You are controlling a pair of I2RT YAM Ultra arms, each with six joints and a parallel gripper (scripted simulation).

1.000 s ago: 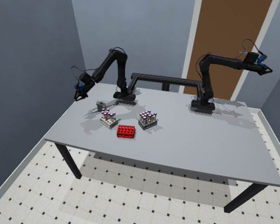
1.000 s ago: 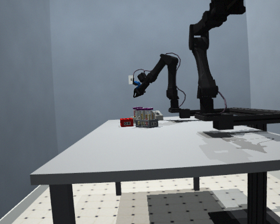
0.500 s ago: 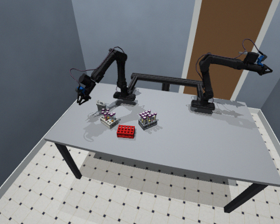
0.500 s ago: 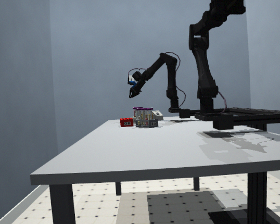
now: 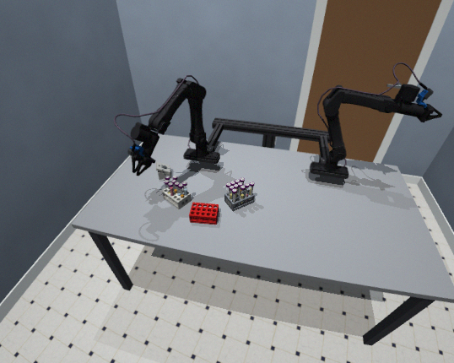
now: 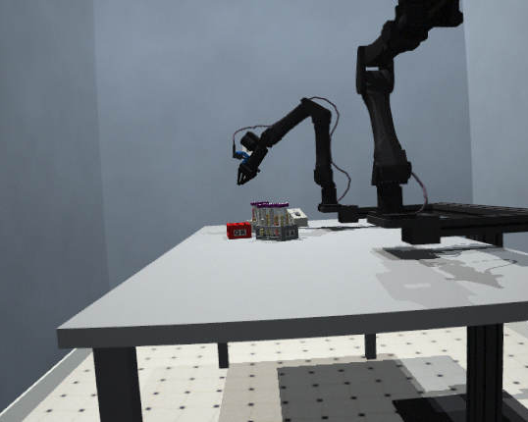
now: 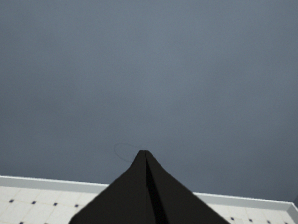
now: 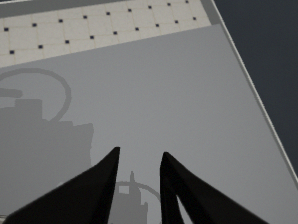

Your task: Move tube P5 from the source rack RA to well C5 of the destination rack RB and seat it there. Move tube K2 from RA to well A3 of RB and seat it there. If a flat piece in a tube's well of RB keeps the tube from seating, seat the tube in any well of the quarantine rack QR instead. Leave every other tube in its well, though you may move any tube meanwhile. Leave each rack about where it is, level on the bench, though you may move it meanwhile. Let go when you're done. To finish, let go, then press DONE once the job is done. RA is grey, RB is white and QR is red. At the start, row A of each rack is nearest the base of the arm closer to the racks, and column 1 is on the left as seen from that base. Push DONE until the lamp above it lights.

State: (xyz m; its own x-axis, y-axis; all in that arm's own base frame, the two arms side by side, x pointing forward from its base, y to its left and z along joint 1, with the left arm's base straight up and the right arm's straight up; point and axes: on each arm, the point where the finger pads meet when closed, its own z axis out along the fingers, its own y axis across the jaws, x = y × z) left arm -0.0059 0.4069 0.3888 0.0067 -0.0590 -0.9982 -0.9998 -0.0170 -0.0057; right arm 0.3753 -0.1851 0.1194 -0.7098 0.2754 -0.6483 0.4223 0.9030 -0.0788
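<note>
The grey rack RA is 11 cm behind my right hand, 47 cm to the left of it and 19 cm below it. From my right hand the other things lie so: red rack QR (2 cm ahead, 32 cm to the left, 19 cm below); pale box (25 cm behind, 1 cm to the left, 17 cm below); white rack RB (7 cm behind, 15 cm to the left, 19 cm below).
</note>
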